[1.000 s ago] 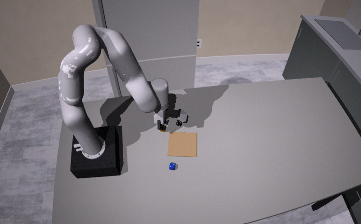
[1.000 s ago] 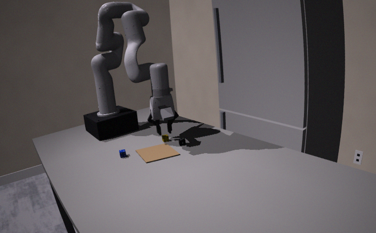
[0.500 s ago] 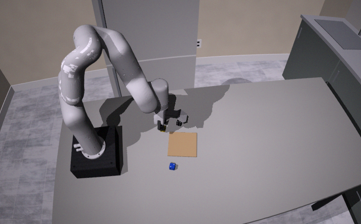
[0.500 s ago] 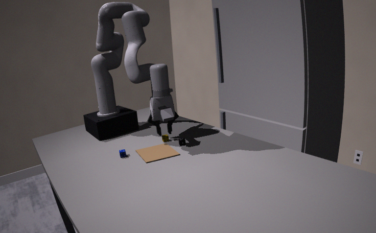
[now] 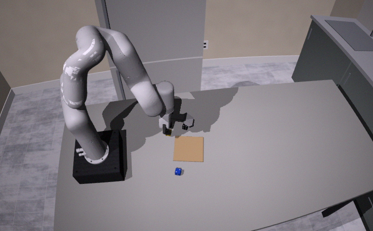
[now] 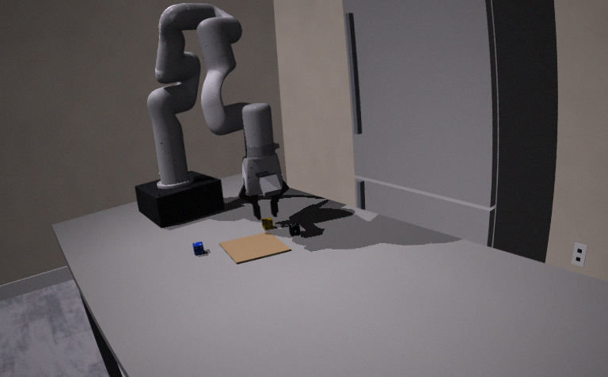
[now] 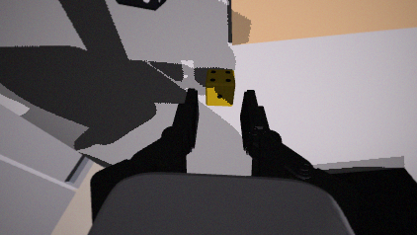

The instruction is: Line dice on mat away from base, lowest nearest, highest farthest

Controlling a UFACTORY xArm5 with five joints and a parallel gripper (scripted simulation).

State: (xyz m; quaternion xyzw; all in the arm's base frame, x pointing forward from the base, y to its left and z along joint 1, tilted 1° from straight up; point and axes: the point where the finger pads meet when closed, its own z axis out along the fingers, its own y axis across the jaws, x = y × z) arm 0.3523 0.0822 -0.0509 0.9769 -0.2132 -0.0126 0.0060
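Right now my hand is 4 cm above the yellow die. From my hand the other things lie so: black die 9 cm ahead, 4 cm below, 1 cm to the left; blue die 22 cm to the right, 4 cm below, 1 cm behind; mat 11 cm to the right, 8 cm ahead, 5 cm below.
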